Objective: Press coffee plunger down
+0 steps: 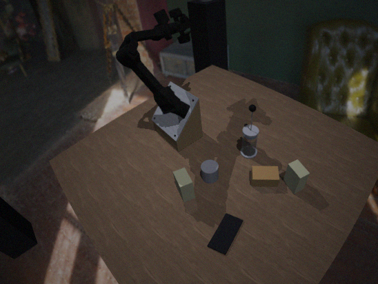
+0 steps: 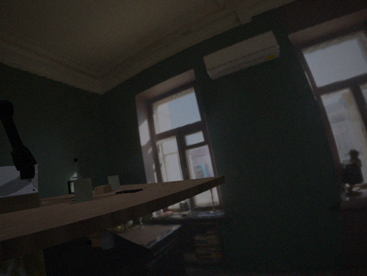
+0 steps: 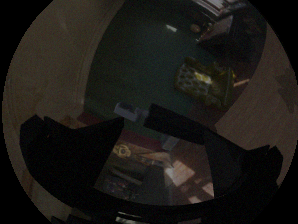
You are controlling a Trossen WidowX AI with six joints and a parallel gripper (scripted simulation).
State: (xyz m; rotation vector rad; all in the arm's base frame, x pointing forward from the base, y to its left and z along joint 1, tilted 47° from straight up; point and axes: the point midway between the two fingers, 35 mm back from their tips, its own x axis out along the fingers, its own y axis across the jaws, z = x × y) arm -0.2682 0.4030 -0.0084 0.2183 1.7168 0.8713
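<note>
Right now the coffee press is 56 cm ahead of my gripper tip, 17 cm to the right of it and 32 cm below it.
</note>
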